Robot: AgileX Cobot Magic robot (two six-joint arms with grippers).
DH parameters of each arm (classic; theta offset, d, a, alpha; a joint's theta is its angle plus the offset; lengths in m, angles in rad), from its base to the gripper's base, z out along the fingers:
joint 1: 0 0.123 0 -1.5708
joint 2: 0.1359 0 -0.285 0
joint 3: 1.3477 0 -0.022 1.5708
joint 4: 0 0.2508 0 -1.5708
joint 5: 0 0 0.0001 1.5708
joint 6: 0 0.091 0 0
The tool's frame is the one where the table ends.
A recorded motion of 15 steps. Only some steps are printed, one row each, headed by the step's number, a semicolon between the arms.
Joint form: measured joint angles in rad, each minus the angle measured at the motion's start. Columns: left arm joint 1, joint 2, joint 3, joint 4, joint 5, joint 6; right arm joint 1, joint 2, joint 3, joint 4, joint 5, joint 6.
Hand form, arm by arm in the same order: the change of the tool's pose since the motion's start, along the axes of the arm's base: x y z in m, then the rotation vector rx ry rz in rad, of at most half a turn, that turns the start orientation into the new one. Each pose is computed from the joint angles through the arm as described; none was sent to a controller.
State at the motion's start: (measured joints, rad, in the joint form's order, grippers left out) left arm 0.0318 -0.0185 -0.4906 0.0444 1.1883 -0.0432; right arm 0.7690 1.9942 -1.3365 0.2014 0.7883 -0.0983
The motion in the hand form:
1: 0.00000 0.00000 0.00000 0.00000 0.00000 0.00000; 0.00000 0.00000 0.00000 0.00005 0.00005 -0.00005
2: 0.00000 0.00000 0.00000 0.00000 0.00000 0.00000; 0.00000 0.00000 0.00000 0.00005 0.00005 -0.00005
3: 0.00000 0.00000 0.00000 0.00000 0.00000 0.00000; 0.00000 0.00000 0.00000 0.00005 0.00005 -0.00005
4: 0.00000 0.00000 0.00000 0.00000 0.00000 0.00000; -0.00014 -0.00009 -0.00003 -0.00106 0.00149 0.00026
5: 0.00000 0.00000 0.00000 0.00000 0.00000 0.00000; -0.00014 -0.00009 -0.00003 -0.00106 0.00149 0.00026
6: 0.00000 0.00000 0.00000 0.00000 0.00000 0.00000; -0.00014 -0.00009 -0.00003 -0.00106 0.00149 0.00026
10: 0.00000 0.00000 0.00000 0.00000 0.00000 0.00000; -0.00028 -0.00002 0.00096 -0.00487 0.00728 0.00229
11: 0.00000 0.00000 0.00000 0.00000 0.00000 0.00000; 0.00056 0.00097 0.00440 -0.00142 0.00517 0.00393
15: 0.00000 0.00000 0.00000 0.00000 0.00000 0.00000; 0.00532 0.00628 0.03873 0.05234 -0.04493 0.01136
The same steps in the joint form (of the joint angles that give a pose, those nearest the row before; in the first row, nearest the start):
1: 0.0000 0.0000 0.0000 0.0000 0.0000 0.0000; 0.0000 0.0000 0.0000 0.0001 0.0000 0.0000
2: 0.0000 0.0000 0.0000 0.0000 0.0000 0.0000; 0.0000 0.0000 0.0000 0.0001 0.0000 0.0000
3: 0.0000 0.0000 0.0000 0.0000 0.0000 0.0000; 0.0000 0.0000 0.0000 0.0001 0.0000 0.0000
4: 0.0000 0.0000 0.0000 0.0000 0.0000 0.0000; 0.0000 0.0000 0.0000 0.0001 0.0018 0.0000
5: 0.0000 0.0000 0.0000 0.0000 0.0000 0.0000; 0.0000 0.0000 0.0000 0.0001 0.0018 0.0000
6: 0.0000 0.0000 0.0000 0.0000 0.0000 0.0000; 0.0000 0.0000 0.0000 0.0001 0.0018 0.0000
10: 0.0000 0.0000 0.0000 0.0000 0.0000 0.0000; 0.0000 0.0000 -0.0049 0.0001 0.0138 0.0000
11: 0.0000 0.0000 0.0000 0.0000 0.0000 0.0000; 0.0000 -0.0023 -0.0160 0.0001 0.0235 0.0000
15: 0.0000 0.0000 0.0000 0.0000 0.0000 0.0000; 0.0000 -0.0454 -0.0870 0.0001 0.0651 0.0000

